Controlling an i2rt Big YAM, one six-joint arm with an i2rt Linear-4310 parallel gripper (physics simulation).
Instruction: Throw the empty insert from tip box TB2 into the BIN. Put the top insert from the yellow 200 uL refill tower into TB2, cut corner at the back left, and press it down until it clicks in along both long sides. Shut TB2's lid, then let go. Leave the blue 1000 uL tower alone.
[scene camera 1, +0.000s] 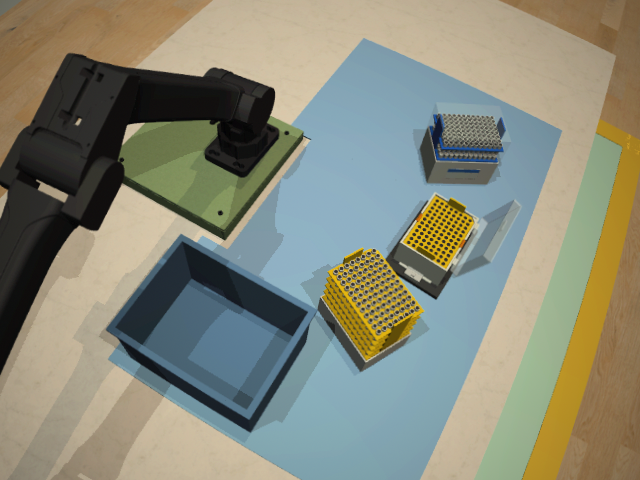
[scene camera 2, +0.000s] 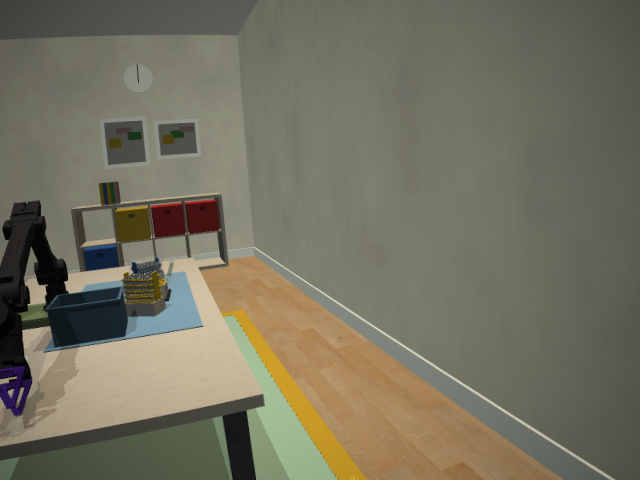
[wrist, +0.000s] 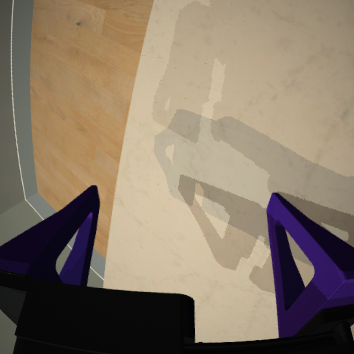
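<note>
TB2 (scene camera 1: 421, 263) stands on the blue mat with its clear lid (scene camera 1: 502, 232) open to the right. A yellow insert (scene camera 1: 439, 230) with empty holes sits in it. The yellow 200 uL tower (scene camera 1: 372, 304) (scene camera 2: 142, 291) stands beside it, with stacked inserts full of tips. The BIN (scene camera 1: 173, 379) (scene camera 2: 90, 322) is left of the tower; no insert shows inside. The blue 1000 uL tower (scene camera 1: 460, 167) (scene camera 2: 146, 267) stands behind TB2. My gripper (wrist: 184, 197) is open and empty, over the bare table at the near left in the second scene view, well away from the boxes.
The arm's base stands on a green board (scene camera 1: 175, 175) left of the mat (scene camera 1: 330, 170). The BIN's walls rise between my gripper and the yellow tower. The arm's upper links (scene camera 1: 180, 98) are at the left. The table edge (wrist: 117, 185) runs past the left finger in the wrist view.
</note>
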